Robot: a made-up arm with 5 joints.
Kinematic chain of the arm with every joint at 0, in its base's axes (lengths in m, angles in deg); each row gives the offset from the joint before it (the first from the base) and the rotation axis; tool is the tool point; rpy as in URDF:
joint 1: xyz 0 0 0.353 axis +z
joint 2: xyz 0 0 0 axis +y
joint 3: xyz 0.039 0 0.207 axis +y
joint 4: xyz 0.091 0 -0.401 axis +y
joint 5: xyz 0.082 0 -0.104 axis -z
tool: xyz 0 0 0 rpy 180 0 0
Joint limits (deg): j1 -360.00..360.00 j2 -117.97..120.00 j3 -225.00..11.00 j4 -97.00..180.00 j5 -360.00..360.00
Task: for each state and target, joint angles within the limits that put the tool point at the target. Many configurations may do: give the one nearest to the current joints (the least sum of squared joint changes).
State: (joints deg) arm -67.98 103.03 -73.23 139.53 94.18
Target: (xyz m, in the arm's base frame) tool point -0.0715 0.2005 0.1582
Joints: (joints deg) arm -70.37 120.00 -44.69 139.56 94.18
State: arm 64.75 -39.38 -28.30 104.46 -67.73
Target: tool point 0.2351 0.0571 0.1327
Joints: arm 13.65 -9.91 -19.64 84.37 -67.73
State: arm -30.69 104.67 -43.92 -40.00 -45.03
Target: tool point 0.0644 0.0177 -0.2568
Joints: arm 15.37 113.33 -76.23 -26.51 -45.03
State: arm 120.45 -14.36 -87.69 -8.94 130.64
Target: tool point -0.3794 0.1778 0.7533
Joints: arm 154.89 -26.91 -62.96 -16.47 130.64
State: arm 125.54 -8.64 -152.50 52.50 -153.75
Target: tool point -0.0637 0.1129 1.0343
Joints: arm 119.43 -19.99 -140.46 79.26 -153.75
